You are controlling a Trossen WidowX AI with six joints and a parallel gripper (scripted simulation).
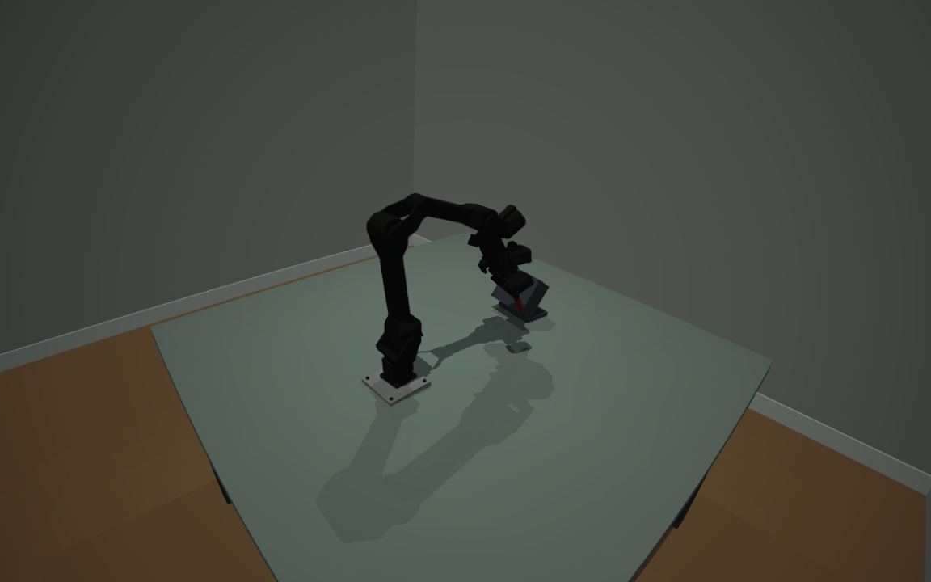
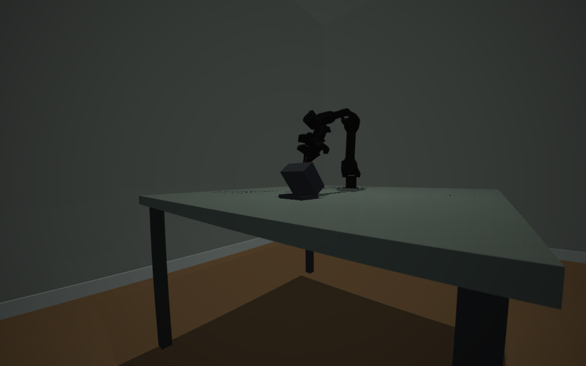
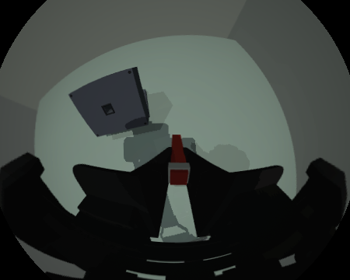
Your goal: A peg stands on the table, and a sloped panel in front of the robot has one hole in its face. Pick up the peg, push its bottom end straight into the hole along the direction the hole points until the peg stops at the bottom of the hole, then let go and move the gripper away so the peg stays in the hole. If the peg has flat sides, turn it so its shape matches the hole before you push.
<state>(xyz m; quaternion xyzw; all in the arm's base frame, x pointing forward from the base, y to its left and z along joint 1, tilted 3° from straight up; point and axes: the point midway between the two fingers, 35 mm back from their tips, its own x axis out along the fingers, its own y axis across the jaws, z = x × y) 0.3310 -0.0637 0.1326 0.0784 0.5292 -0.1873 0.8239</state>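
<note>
Right now my gripper tip is 130 mm short of the sloped panel, 80 mm to the right of it and 60 mm above it. Round my gripper tip: red peg (10 mm behind, 10 mm above).
</note>
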